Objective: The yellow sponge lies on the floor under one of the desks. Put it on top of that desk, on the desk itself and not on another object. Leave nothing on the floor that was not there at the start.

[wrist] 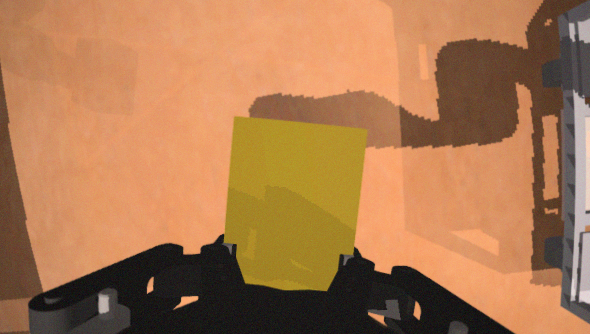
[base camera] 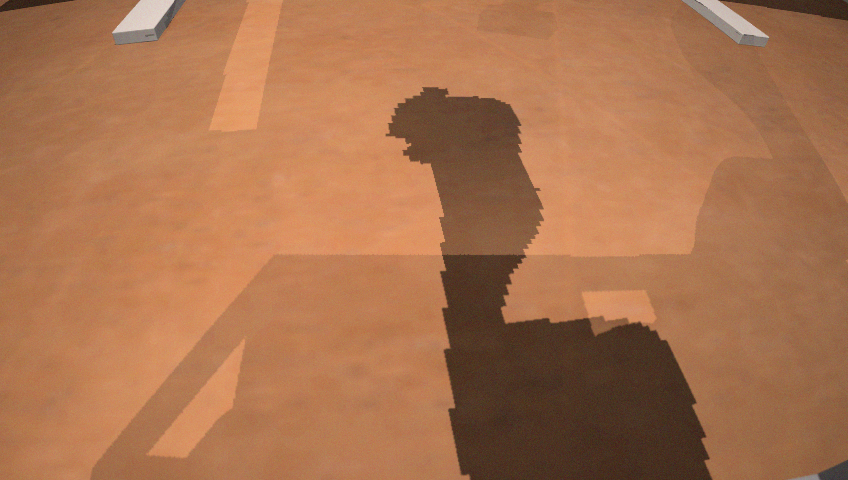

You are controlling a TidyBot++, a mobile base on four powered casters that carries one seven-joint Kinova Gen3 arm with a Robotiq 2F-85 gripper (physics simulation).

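Frame: origin at the arm's base, x ahead, y left, z up, level; millimetres.
Seen in the pictures: gripper, fingertip midpoint: (wrist: 288, 247).
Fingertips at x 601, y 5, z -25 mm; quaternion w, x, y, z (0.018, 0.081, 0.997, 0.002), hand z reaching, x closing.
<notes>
A point is followed by its place in that frame.
The yellow sponge (wrist: 296, 195) @(z 8, x 592, y -31 mm) is between the two black fingers of my gripper (wrist: 288, 247) @(z -25, x 601, y 5 mm) in the wrist view. The gripper is shut on it, and the sponge sticks out beyond the fingertips, held above the brown floor. Neither the gripper nor the sponge shows in the base camera view, where the arm's dark shadow lies on the floor. The desk top does not show. Two light grey bars (base camera: 142, 23) @(z -371, x 920, y 456 mm) (base camera: 731, 26) @(z -374, x 1040, y -733 mm), which look like parts of a desk's feet, lie at the top left and top right of the base camera view.
The brown floor (base camera: 333, 196) @(z -396, x 484, y 64 mm) (wrist: 175, 125) @(z -396, x 837, y -118 mm) carries shadows of the arm and of furniture. Part of the grey mobile base (wrist: 575, 200) @(z -288, x 150, y 56 mm) shows at the right edge of the wrist view. Dark shadowed areas lie at the upper corners of the base camera view.
</notes>
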